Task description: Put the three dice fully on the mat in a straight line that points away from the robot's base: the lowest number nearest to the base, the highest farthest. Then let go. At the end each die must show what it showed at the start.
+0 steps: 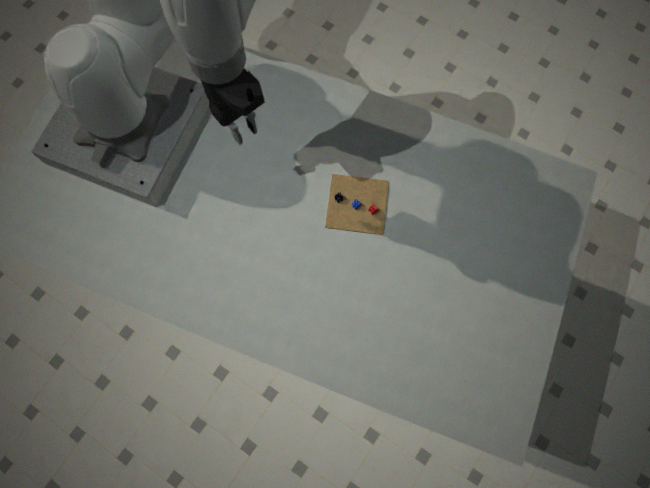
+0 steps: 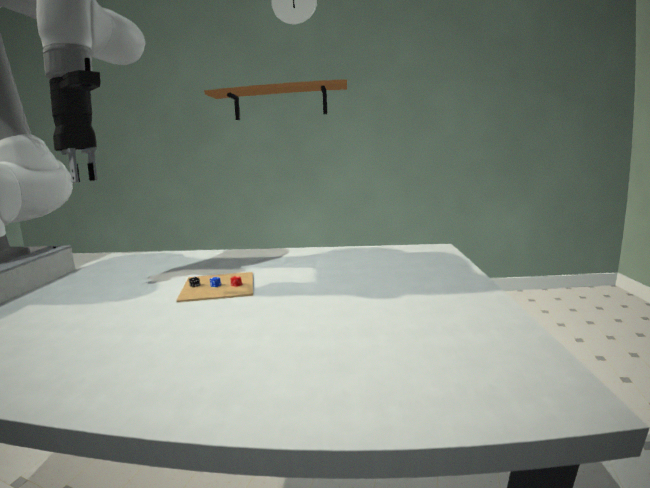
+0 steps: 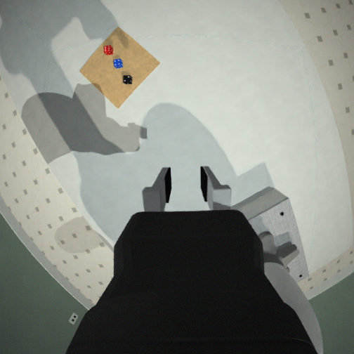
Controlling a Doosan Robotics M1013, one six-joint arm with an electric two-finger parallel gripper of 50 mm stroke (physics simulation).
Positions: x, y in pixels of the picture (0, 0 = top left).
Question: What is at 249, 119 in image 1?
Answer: My gripper.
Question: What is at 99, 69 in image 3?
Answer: A tan square mat.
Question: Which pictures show the tan square mat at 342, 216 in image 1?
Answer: Image 1, image 2 and image 3: all of them.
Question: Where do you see a tan square mat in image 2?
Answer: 203, 292
